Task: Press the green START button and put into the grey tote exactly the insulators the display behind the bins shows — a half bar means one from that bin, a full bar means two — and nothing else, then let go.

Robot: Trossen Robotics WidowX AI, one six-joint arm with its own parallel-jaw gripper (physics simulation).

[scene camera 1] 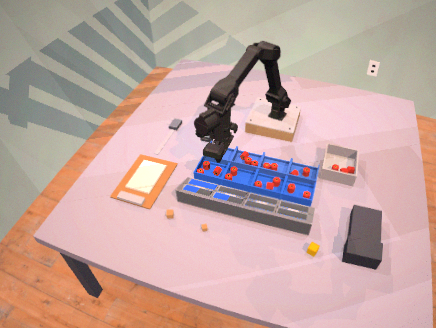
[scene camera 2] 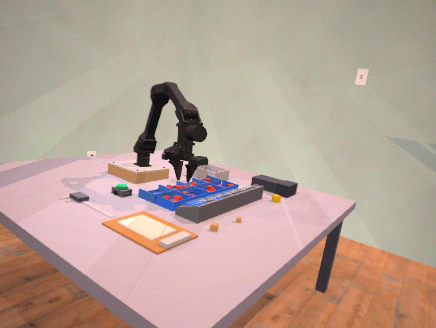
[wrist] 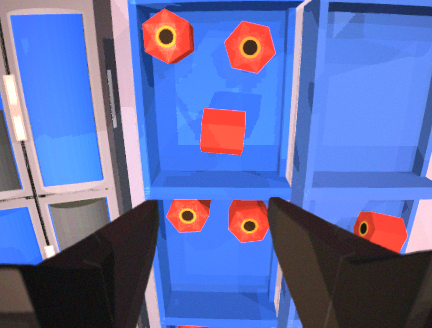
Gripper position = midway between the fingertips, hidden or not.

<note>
I see my gripper (scene camera 2: 183, 181), a grey tote (scene camera 1: 342, 156), a dark box (scene camera 1: 363, 247) and a grey display bar (scene camera 1: 241, 211).
My gripper shows as well in scene camera 1 (scene camera 1: 220, 158) and in the wrist view (wrist: 213, 208). The grey display bar is seen too in scene camera 2 (scene camera 2: 196, 213) and in the wrist view (wrist: 99, 27).
</note>
